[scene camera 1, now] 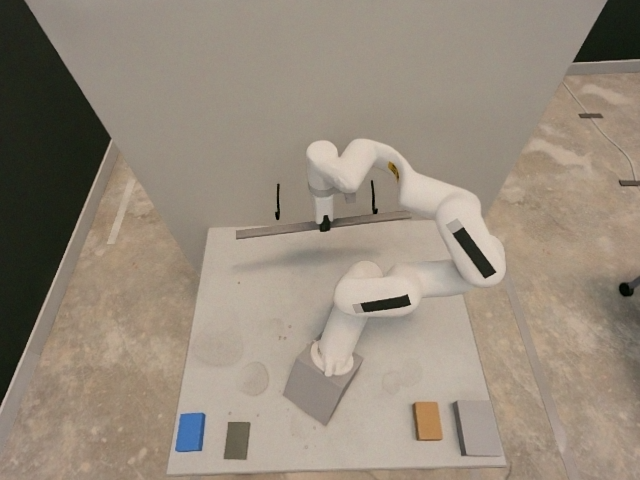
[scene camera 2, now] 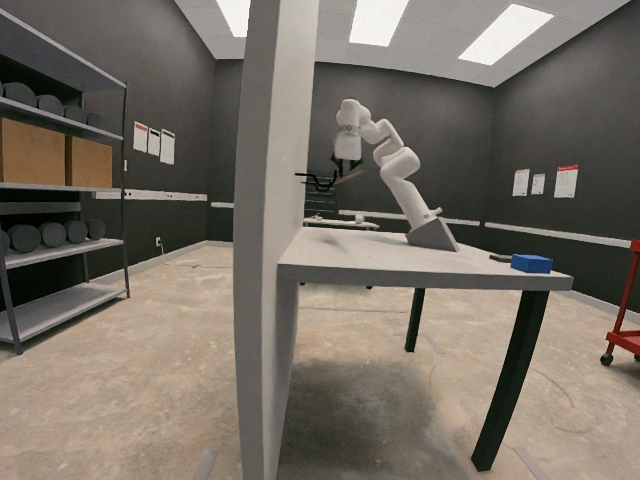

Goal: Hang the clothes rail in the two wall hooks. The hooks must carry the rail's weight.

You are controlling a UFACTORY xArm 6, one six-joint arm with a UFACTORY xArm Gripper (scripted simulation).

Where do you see a wall panel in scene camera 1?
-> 211,112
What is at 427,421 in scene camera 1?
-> An orange block.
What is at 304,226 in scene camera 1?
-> A clothes rail.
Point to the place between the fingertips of my gripper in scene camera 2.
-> At 345,178
